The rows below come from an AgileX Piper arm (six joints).
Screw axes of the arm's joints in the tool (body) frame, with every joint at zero. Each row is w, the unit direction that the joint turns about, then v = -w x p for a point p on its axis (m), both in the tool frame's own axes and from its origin. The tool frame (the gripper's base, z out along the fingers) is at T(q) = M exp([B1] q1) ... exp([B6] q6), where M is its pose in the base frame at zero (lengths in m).
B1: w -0.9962 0 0.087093 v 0.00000 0.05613 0.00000
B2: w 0 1 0 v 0.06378 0.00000 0.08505
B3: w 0 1 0 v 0.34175 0.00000 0.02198
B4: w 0 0 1 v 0.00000 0.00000 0.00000
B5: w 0 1 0 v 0.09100 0.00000 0.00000
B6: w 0 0 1 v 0.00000 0.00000 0.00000
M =
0.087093 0 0.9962 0.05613
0 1 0 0.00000
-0.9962 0 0.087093 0.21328
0 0 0 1
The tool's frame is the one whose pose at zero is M.
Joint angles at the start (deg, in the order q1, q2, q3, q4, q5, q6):
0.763 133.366 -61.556 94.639 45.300 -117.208
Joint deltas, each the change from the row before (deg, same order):
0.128 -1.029 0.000 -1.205 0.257 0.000
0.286 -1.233 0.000 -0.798 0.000 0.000
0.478 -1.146 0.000 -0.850 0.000 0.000
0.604 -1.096 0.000 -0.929 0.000 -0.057
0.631 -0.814 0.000 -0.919 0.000 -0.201
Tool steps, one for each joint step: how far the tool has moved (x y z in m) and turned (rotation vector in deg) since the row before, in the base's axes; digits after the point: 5 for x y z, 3 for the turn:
0.00023 0.00121 0.00639 -0.234 -1.051 1.334
0.00075 0.00192 0.00762 -0.313 -1.239 1.010
0.00016 0.00315 0.00703 -0.344 -1.155 1.242
-0.00031 0.00395 0.00666 -0.404 -1.151 1.466
-0.00083 0.00409 0.00482 -0.456 -0.979 1.565

